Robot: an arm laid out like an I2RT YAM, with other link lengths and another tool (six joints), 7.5 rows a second.
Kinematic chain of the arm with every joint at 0, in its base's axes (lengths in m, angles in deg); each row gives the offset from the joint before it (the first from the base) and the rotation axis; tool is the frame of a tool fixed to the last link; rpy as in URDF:
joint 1: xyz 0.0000 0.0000 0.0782 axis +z
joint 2: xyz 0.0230 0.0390 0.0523 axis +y
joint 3: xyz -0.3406 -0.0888 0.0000 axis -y
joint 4: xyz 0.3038 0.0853 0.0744 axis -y
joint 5: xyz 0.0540 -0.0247 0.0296 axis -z
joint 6: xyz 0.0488 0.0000 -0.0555 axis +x
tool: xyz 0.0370 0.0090 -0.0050 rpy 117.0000 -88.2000 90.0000
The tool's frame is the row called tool.
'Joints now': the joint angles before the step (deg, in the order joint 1, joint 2, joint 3, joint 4, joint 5, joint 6). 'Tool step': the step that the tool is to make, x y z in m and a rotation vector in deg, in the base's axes. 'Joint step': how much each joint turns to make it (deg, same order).
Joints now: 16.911, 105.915, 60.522, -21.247, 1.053, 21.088
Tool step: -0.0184, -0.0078, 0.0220, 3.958, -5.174, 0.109
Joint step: -0.856, -6.858, -4.991, 4.219, -2.512, 0.171
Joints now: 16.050, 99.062, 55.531, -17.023, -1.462, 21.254
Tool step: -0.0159, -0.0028, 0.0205, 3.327, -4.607, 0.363
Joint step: -0.178, -5.868, -3.458, 2.959, -1.923, 0.570
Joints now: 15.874, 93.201, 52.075, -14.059, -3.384, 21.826
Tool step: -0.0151, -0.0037, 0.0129, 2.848, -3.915, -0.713
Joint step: -0.148, -4.965, -3.509, 3.186, -0.993, 1.465
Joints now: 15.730, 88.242, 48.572, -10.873, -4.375, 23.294
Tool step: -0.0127, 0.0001, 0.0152, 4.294, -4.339, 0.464
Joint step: -0.033, -4.691, -2.796, 3.607, -2.525, 1.626
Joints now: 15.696, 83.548, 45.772, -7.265, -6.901, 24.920
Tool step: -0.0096, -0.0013, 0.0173, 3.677, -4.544, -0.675
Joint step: -0.044, -4.395, -1.937, 3.191, -1.087, 2.154
